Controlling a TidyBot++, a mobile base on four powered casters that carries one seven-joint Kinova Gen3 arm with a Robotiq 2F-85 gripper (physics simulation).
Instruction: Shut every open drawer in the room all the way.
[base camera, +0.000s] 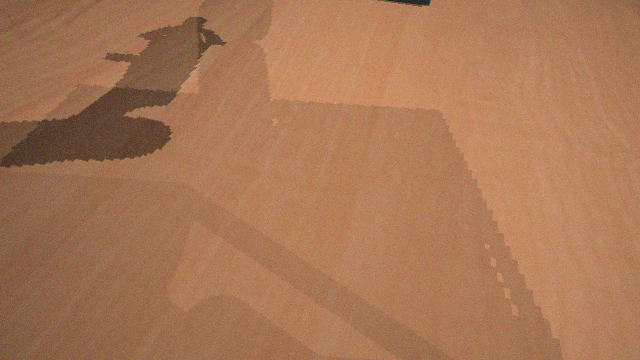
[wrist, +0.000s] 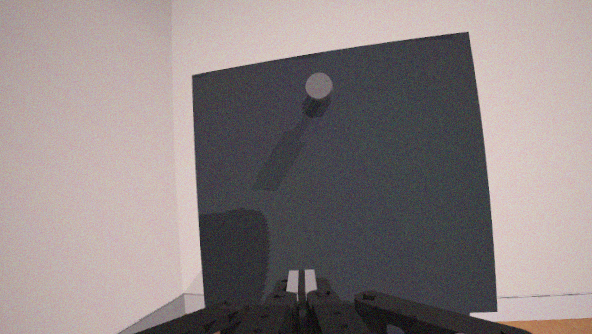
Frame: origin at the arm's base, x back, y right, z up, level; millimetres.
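Seen in the pictures: gripper, fingertip midpoint: (wrist: 302, 287).
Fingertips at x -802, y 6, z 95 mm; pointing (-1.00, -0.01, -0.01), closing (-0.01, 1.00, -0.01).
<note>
A point is followed by its place in that frame.
A dark blue-grey drawer front (wrist: 380, 175) @[x -1000, y 106, z 155 mm] with a round light grey knob (wrist: 319, 85) @[x -983, y 39, z 267 mm] near its top edge faces the wrist camera. No gap or drawer side shows around it, so how far it stands out cannot be told. My gripper (wrist: 302, 287) @[x -802, y 6, z 95 mm] is shut and empty, in front of the lower part of the drawer front and below the knob. In the base camera view, the bottom edge of a dark blue thing (base camera: 415, 2) @[x -1102, y 219, z -392 mm] shows at the top; the gripper does not show there.
Pale walls (wrist: 90, 150) @[x -1534, y -673, z 310 mm] meet in a corner left of the drawer front. A white baseboard (wrist: 545, 306) @[x -1636, y 838, z -348 mm] runs low at the right. The wooden floor (base camera: 575, 150) @[x -535, y 386, z -397 mm] bears shadows, among them a dark arm-like one at the upper left.
</note>
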